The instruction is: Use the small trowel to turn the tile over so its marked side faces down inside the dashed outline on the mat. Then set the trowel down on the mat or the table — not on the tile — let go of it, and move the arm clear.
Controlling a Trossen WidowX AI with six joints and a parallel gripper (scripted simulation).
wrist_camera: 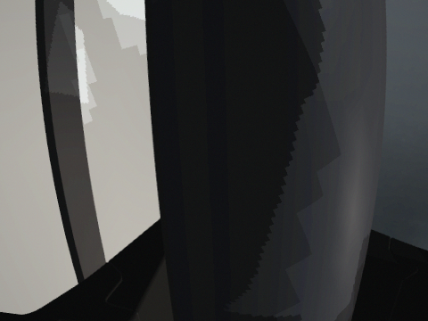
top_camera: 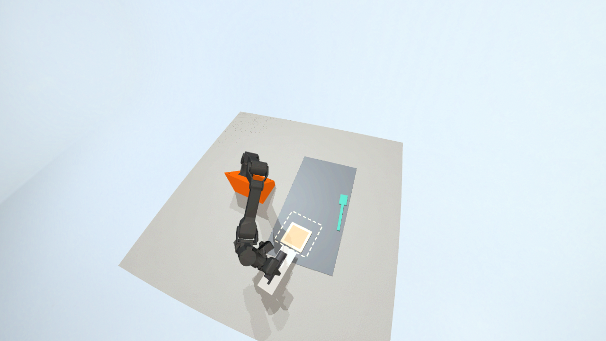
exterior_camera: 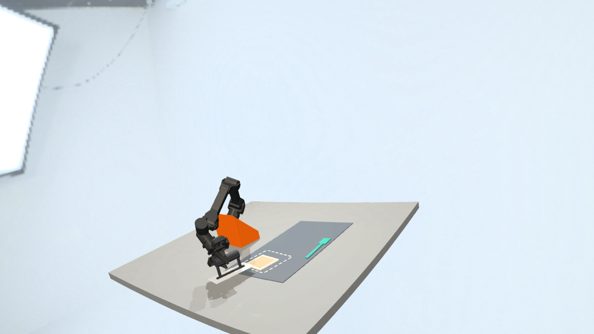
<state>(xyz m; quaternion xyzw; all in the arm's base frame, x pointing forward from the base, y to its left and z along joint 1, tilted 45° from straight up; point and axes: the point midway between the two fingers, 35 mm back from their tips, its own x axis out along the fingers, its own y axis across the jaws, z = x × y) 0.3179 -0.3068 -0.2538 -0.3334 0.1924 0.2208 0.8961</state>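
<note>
Now: the teal trowel 41 cm to the left of my gripper tip, 19 cm ahead of it and 8 cm below it. Also, from my gripper tip: tile 20 cm to the left, 8 cm below, 1 cm ahead; grey mat 39 cm to the left, 10 cm below, 5 cm ahead; white-bladed tool 2 cm behind, 1 cm below.
</note>
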